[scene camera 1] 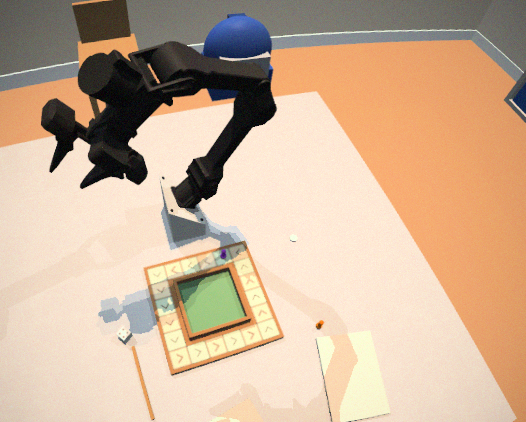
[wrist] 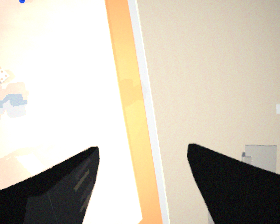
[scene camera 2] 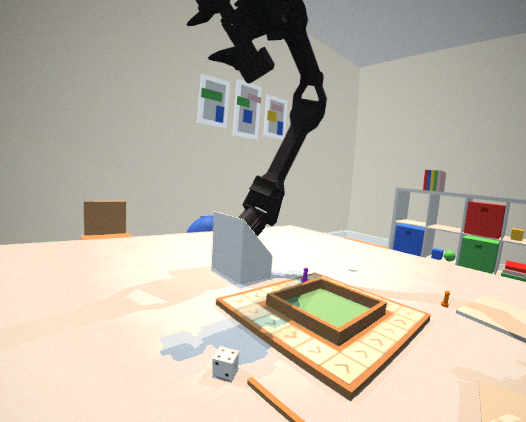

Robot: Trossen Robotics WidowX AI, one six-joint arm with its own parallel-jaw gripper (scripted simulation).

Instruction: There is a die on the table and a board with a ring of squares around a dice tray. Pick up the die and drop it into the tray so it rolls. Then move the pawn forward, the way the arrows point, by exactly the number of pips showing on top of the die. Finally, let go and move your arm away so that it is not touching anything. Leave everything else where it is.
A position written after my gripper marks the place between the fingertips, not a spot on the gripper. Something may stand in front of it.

Note:
My gripper (scene camera 1: pixel 65 179) is open, with nothing in its grasp. I also see a white die (scene camera 2: pixel 225 362) and a green dice tray (scene camera 1: pixel 210 301).
My gripper shows as well in the wrist view (wrist: pixel 143 152) and in scene camera 2 (scene camera 2: pixel 198 40). The green dice tray also shows in scene camera 2 (scene camera 2: pixel 336 310).

